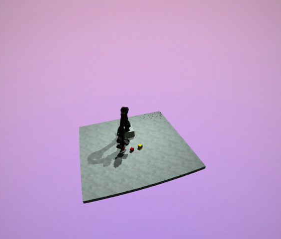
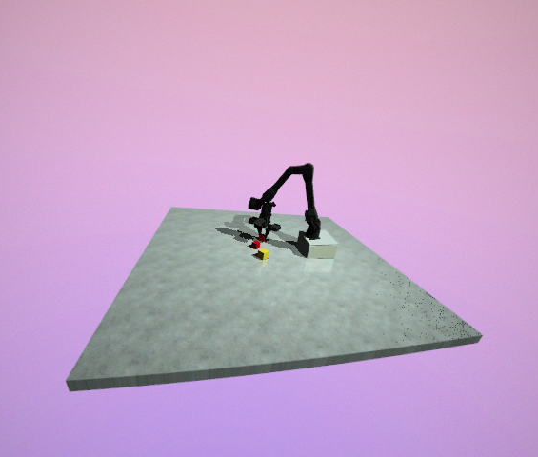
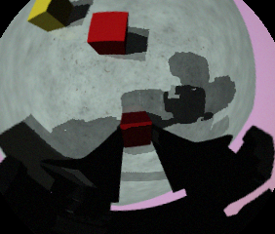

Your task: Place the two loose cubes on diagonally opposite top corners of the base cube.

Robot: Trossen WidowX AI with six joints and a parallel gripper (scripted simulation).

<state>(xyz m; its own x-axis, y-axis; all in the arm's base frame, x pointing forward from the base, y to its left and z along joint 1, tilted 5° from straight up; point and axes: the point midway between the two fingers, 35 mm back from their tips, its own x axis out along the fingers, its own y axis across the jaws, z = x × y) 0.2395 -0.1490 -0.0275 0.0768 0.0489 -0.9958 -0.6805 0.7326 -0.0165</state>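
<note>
Right now the yellow base cube is 6 cm ahead of my gripper tip and 20 cm to the left of it. Also, from my gripper tip: red cube 7 cm ahead, 9 cm to the left.
</note>
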